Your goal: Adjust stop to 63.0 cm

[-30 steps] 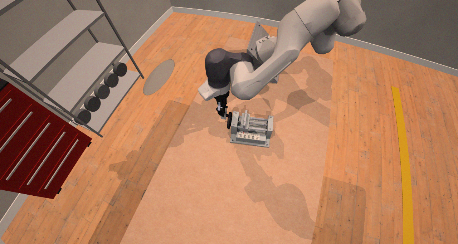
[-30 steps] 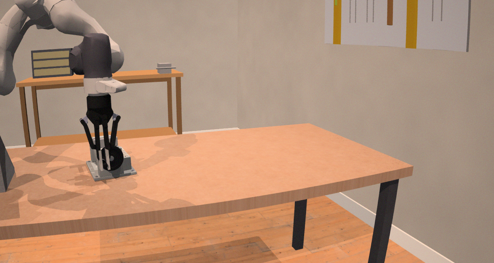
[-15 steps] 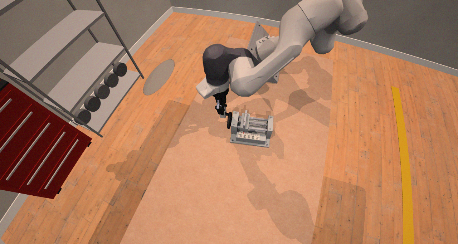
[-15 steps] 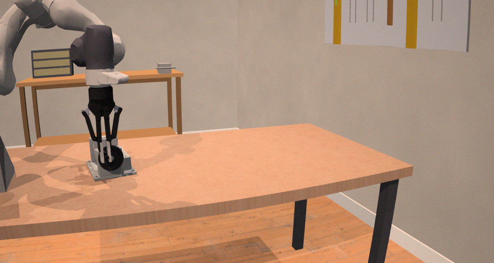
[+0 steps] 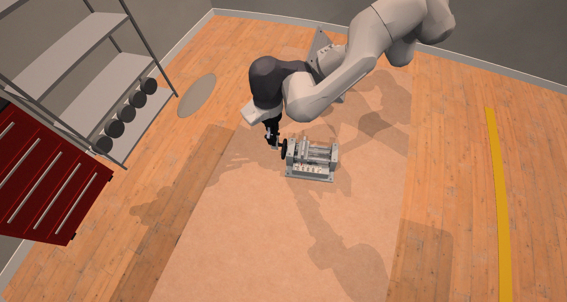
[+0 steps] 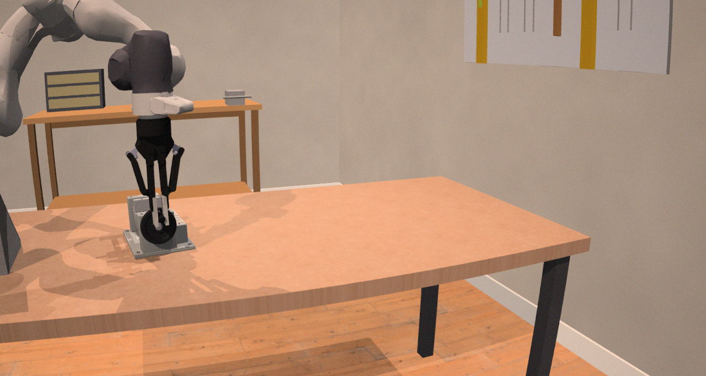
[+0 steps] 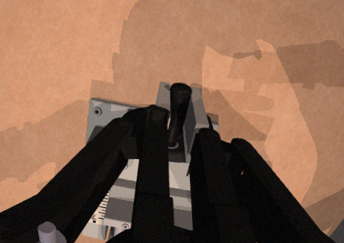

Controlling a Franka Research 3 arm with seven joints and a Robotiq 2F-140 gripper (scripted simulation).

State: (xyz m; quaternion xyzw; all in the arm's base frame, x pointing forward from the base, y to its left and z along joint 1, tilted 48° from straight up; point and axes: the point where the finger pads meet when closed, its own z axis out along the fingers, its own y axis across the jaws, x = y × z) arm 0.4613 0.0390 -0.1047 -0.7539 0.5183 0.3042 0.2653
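Right now the black handwheel is 1 cm behind my hand, 2 cm to the left of it and 2 cm below it. From my hand the other things lie so: sliding stop 2 cm behind, 11 cm to the left, 3 cm below.
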